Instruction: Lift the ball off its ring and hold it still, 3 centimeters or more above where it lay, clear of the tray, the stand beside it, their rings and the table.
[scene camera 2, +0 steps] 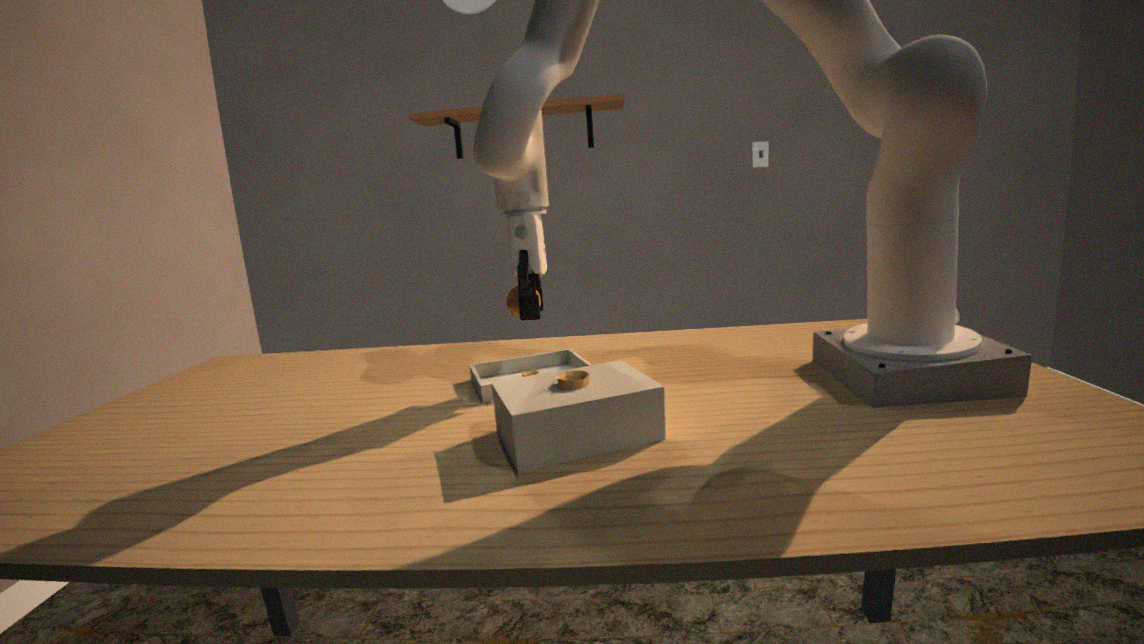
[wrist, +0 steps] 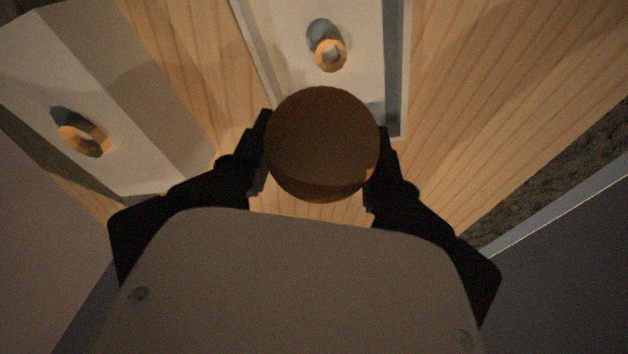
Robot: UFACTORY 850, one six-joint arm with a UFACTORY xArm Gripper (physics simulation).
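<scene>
An orange-brown ball (scene camera 2: 514, 302) (wrist: 321, 142) is held between the black fingers of my gripper (scene camera 2: 528, 304) (wrist: 321, 137), which is shut on it. Ball and fingers hang in the air well above the low tray (scene camera 2: 480, 387) (wrist: 405, 75), touching neither it nor the table. A small orange ring (scene camera 2: 529, 373) (wrist: 318, 56) lies on the tray floor with no ball on it. The block-shaped stand (scene camera 2: 588, 424) (wrist: 107, 175) is beside the tray, and its larger orange ring (scene camera 2: 573, 385) (wrist: 101, 148) on top is empty.
The wooden table (scene camera 2: 320, 496) (wrist: 500, 100) carries the tray, the stand and, at the right in the scene view, the robot's grey base block (scene camera 2: 944, 382). A wooden shelf (scene camera 2: 584, 104) is on the wall behind the arm.
</scene>
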